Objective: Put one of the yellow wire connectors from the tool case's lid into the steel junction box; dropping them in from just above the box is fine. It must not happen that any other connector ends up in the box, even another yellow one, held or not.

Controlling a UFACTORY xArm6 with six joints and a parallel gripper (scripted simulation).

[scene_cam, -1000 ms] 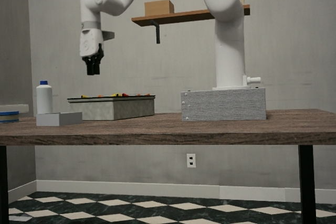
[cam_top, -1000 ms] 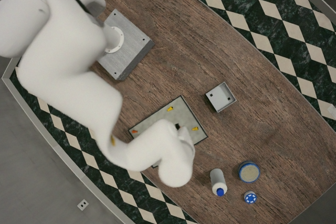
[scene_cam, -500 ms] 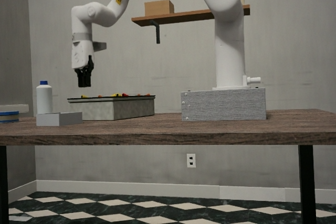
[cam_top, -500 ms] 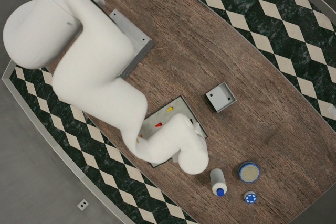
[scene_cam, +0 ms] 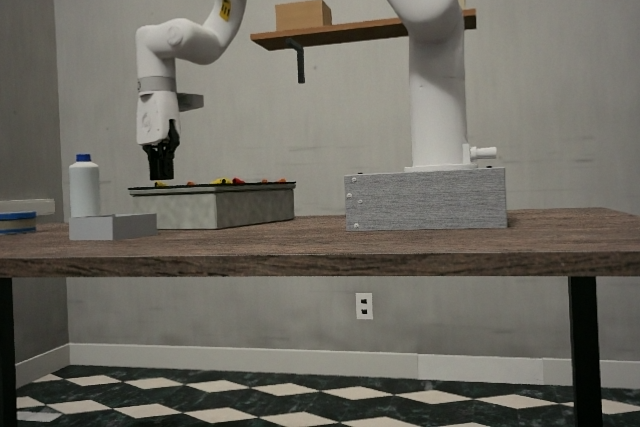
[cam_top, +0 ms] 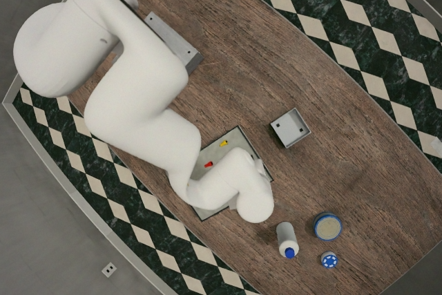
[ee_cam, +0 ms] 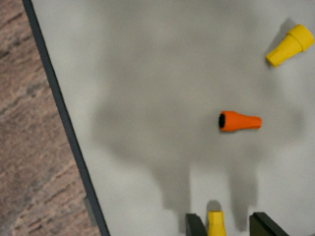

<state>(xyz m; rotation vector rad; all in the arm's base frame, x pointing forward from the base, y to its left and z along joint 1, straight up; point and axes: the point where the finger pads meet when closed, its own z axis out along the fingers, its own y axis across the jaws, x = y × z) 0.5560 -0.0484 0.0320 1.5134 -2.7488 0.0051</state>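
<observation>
Now: hand 110 mm to the left of the tool case, 70 mm past it and 60 mm above it. From my hand the other things lie so: red connector: 130 mm behind, 100 mm to the right, 30 mm below; yellow wire connector: 140 mm behind, 30 mm below, 10 mm to the right.
</observation>
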